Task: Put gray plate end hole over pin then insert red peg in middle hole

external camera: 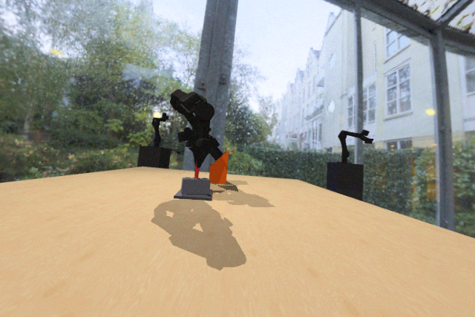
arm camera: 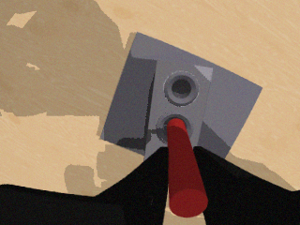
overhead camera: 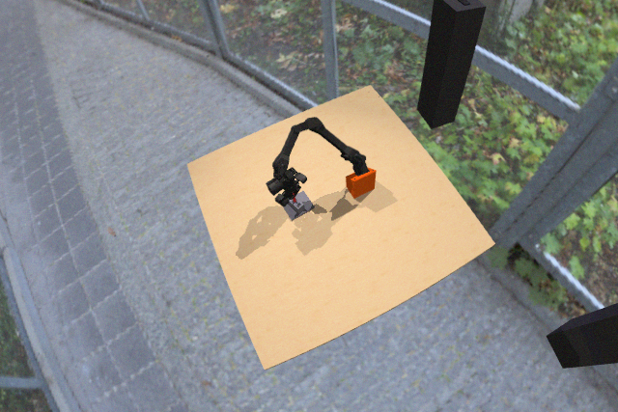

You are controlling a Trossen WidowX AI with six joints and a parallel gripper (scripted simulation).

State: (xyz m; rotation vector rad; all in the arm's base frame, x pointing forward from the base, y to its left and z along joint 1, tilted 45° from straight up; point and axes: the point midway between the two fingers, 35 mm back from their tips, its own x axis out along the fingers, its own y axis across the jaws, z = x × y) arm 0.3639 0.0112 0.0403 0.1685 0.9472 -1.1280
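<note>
My gripper tip is right at the red peg. The rest, counted from my gripper tip: dark flat base 10 mm behind, 10 mm to the left, 90 mm below; gray plate 50 mm below.
</note>
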